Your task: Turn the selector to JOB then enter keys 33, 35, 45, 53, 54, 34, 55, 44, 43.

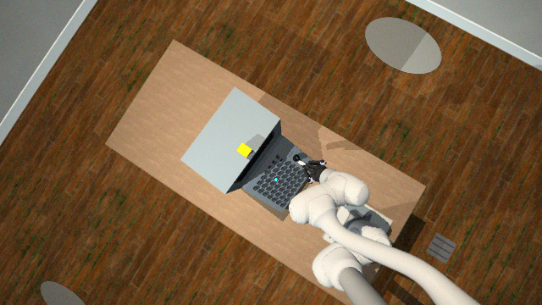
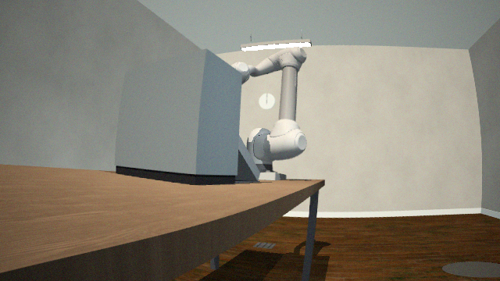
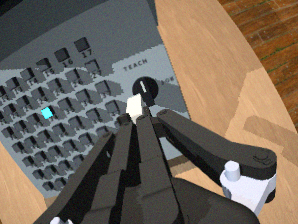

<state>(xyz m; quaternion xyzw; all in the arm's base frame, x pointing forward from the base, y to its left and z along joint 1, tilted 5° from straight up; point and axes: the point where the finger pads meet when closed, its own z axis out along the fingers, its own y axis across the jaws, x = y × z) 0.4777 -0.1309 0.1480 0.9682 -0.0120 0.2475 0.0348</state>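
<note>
The selector knob lies 6 cm below my hand, 4 cm ahead of it and 1 cm to the right of it. Round my hand: keypad 11 cm below, 10 cm to the left, 7 cm ahead.
</note>
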